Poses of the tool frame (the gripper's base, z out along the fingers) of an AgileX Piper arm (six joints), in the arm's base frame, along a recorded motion.
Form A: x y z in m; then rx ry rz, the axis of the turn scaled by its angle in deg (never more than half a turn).
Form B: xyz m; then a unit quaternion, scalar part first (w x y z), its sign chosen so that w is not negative. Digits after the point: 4 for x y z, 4 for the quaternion.
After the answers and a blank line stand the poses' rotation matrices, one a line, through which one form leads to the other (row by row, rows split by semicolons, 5 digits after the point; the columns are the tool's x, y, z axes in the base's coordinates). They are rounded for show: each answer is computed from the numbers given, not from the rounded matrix.
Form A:
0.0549, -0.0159, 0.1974, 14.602, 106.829, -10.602
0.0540, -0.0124, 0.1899, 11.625, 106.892, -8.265
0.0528, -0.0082, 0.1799, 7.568, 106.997, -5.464
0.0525, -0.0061, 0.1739, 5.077, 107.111, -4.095
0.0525, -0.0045, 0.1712, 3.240, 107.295, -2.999
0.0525, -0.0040, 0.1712, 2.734, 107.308, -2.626
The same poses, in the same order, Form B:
0.0549, -0.0159, 0.1974, 0.5854, 0.1093, 0.7994, -0.0793
0.0540, -0.0124, 0.1899, 0.5889, 0.0871, 0.8011, -0.0619
0.0528, -0.0082, 0.1799, 0.5920, 0.0568, 0.8029, -0.0410
0.0525, -0.0061, 0.1739, 0.5927, 0.0381, 0.8040, -0.0307
0.0525, -0.0045, 0.1712, 0.5921, 0.0243, 0.8052, -0.0225
0.0525, -0.0040, 0.1712, 0.5922, 0.0205, 0.8053, -0.0197

-0.29081 0.26760 0.91860; 0.08183 0.96353 -0.25478; -0.95327 0.00107 -0.30210
-0.29117 0.21254 0.93276; 0.06663 0.97715 -0.20186; -0.95435 0.00337 -0.29868
-0.29265 0.13974 0.94596; 0.04265 0.99019 -0.13308; -0.95527 0.00140 -0.29574
-0.29463 0.09771 0.95060; 0.02484 0.99521 -0.09459; -0.95529 -0.00425 -0.29564
-0.29762 0.06581 0.95241; 0.01250 0.99780 -0.06503; -0.95460 -0.00745 -0.29779
-0.29778 0.05639 0.95297; 0.00970 0.99838 -0.05604; -0.95458 -0.00744 -0.29785

